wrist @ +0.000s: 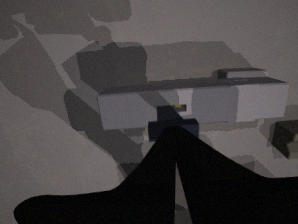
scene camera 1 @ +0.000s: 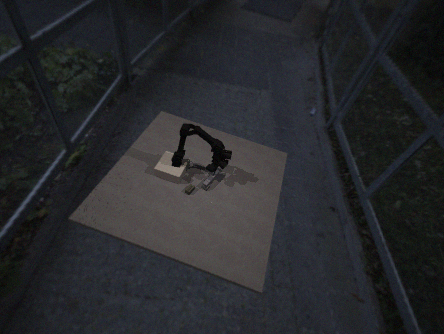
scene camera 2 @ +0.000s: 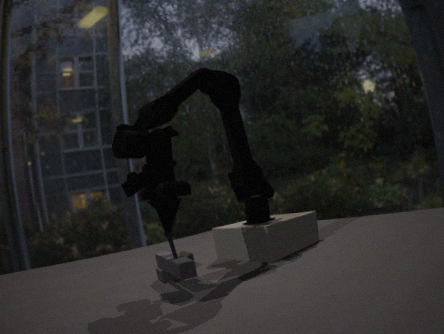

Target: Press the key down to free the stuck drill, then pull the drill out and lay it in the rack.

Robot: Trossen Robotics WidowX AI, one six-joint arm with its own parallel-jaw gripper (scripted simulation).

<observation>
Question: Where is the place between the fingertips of the gripper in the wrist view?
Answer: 172, 132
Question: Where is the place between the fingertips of the gripper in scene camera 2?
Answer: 168, 232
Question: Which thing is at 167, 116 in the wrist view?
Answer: A dark key.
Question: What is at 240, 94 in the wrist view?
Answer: A grey block.
</observation>
